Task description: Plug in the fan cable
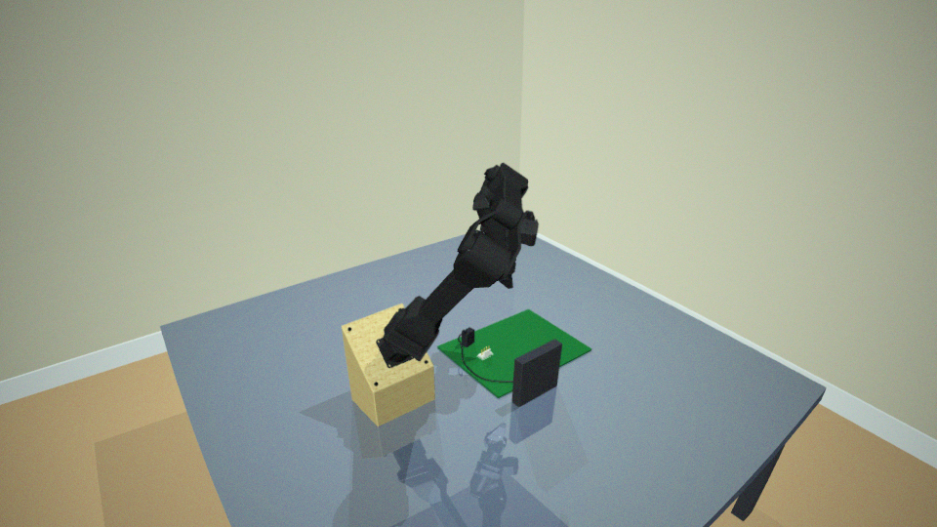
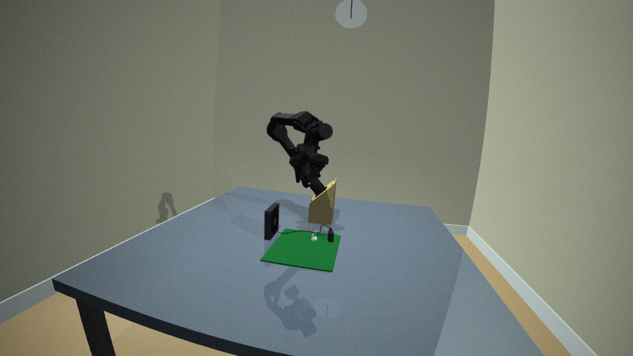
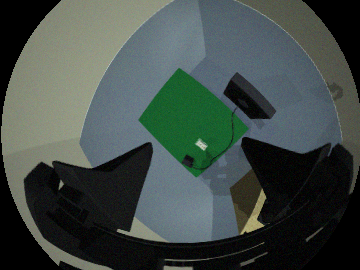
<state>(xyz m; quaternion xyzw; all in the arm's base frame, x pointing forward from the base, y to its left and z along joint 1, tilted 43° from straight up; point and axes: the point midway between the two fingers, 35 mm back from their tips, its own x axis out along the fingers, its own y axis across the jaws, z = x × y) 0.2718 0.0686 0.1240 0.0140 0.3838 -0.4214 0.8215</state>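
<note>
Right now the dark fan plug is 22 cm below my gripper tip, 11 cm to the left of it and 3 cm behind it. From my gripper tip the other things lie so: black fan (18 cm below, 12 cm to the right, 3 cm behind); green board (25 cm below, 5 cm ahead, 3 cm to the left).
</note>
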